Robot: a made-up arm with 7 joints. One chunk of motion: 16 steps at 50 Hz.
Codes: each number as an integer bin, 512 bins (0 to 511) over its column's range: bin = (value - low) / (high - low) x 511, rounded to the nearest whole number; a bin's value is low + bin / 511 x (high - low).
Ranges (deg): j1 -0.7..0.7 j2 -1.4..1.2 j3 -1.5..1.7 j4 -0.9..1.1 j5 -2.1..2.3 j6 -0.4..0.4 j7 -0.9..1
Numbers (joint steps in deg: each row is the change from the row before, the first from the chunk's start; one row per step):
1: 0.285 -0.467 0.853 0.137 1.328 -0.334 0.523
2: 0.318 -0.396 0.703 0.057 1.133 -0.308 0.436
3: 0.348 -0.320 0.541 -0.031 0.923 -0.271 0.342
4: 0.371 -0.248 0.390 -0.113 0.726 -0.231 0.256
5: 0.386 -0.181 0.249 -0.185 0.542 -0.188 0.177
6: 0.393 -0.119 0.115 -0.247 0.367 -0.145 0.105
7: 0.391 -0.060 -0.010 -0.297 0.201 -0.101 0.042
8: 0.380 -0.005 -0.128 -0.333 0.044 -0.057 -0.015
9: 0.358 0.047 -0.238 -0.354 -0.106 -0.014 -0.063
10: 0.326 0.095 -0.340 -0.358 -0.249 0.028 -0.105
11: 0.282 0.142 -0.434 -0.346 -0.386 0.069 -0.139
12: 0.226 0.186 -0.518 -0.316 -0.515 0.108 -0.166
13: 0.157 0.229 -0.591 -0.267 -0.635 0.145 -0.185
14: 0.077 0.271 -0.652 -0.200 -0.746 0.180 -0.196
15: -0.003 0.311 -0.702 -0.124 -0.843 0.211 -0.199
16: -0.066 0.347 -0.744 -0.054 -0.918 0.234 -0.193
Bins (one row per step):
1: 360 183 376 265 398 42 383
2: 372 197 352 245 375 59 359
3: 383 212 326 222 351 82 334
4: 391 226 302 201 328 108 311
5: 396 240 279 183 307 135 290
6: 399 252 258 167 287 163 270
7: 398 263 238 154 267 191 253
8: 394 274 219 145 249 219 238
9: 386 284 202 140 232 247 225
10: 374 294 185 138 215 273 214
11: 358 303 170 142 199 300 205
12: 338 312 157 149 184 324 197
13: 313 320 145 162 170 348 192
14: 284 328 135 179 157 370 189
15: 254 336 127 198 146 390 189
16: 231 343 121 216 137 405 190

